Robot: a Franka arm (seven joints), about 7 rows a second.
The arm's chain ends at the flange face. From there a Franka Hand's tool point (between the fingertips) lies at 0.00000 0.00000 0.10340 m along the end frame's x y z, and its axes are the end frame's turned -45 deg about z.
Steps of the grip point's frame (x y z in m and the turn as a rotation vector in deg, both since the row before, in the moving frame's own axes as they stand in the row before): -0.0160, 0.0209, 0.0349, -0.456, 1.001, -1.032; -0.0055, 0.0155, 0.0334, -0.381, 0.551, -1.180; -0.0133, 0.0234, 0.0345, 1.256, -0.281, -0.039; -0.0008, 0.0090, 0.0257, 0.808, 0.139, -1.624; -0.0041, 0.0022, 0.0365, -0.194, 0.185, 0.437; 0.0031, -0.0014, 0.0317, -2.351, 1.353, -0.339; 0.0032, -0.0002, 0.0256, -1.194, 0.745, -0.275; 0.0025, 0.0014, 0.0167, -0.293, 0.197, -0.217
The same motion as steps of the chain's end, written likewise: 0.0016, 0.0268, 0.0349, 0.385, 1.030, -1.032; 0.0059, 0.0151, 0.0334, 0.120, 0.659, -1.180; 0.0091, 0.0272, 0.0345, 0.689, -1.087, -0.039; 0.0067, 0.0081, 0.0257, 0.670, -0.473, -1.624; -0.0018, 0.0044, 0.0365, -0.006, 0.268, 0.437; -0.0035, -0.0044, 0.0318, -0.706, 2.619, -0.339; -0.0004, -0.0030, 0.0256, -0.317, 1.371, -0.275; 0.0021, -0.0009, 0.0167, -0.068, 0.346, -0.217
